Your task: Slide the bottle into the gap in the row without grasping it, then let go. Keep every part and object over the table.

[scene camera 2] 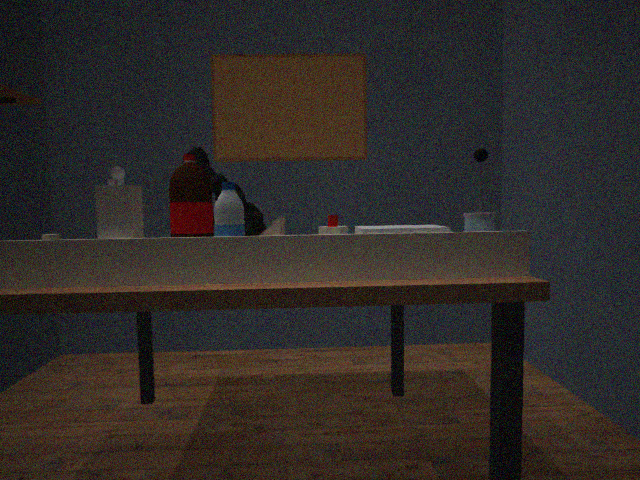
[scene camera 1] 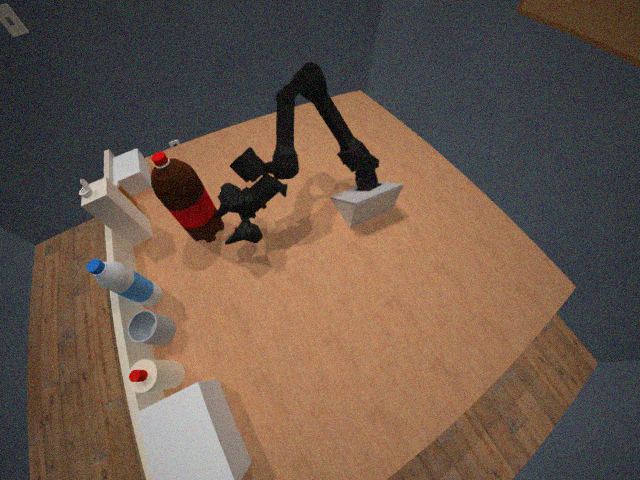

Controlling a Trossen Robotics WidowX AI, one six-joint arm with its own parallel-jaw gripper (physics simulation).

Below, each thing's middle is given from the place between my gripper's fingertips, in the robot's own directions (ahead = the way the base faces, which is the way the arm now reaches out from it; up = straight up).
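Labels:
My hand is 3 cm short of the large dark brown bottle (scene camera 1: 176,184), 9 cm to the left of it and 8 cm below it. Going by their middles, the large dark brown bottle is the nearest to my hand of the things named here. The blue-capped white bottle (scene camera 1: 114,276) is 26 cm ahead of my hand, 2 cm to the left of it and 3 cm above it. As for the grey cup (scene camera 1: 147,327), it sits 28 cm ahead of my hand, 13 cm to the left of it and 3 cm below it, while the white carton (scene camera 1: 102,199) is 23 cm ahead of my hand, 22 cm to the right of it and 5 cm above it.

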